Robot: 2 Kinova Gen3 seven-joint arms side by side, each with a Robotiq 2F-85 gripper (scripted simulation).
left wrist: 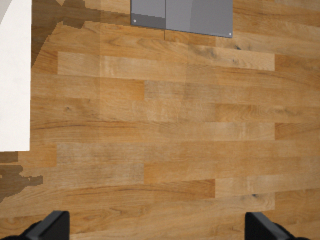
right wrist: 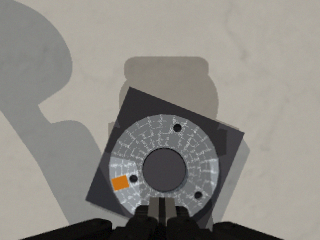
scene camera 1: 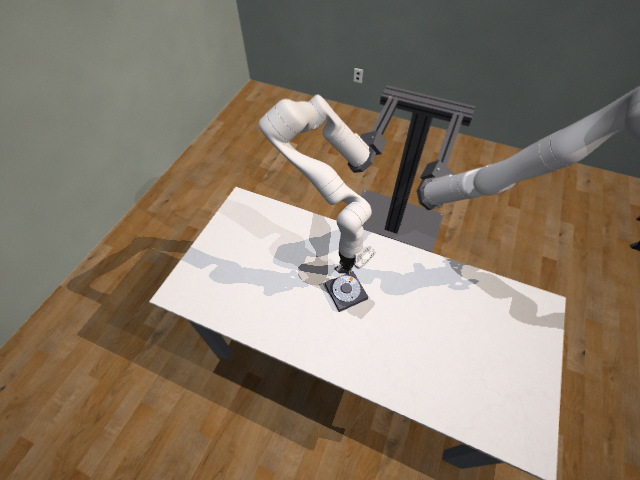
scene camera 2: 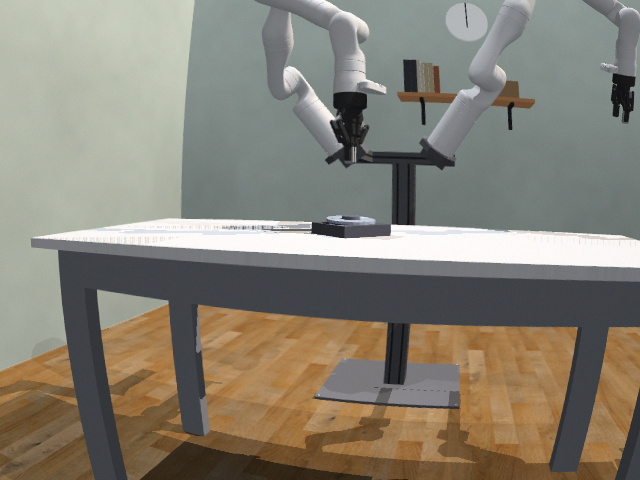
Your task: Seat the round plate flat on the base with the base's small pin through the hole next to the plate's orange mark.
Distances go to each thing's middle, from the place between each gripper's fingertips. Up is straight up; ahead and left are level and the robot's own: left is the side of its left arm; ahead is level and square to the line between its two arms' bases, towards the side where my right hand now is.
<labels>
I see my right gripper [scene camera 2: 350, 163] 140 mm above the round plate [right wrist: 201, 162]. From my right hand the other things lie so: dark square base [scene camera 2: 323, 228] (160 mm below); then central hub [right wrist: 164, 169] (140 mm below).
The round plate is 540 mm ahead of my left hand [scene camera 2: 620, 119], 690 mm to the right of it and 330 mm below it. The rest, counted from my left hand: dark square base (540 mm ahead, 690 mm to the right, 350 mm below); central hub (540 mm ahead, 690 mm to the right, 330 mm below).
</labels>
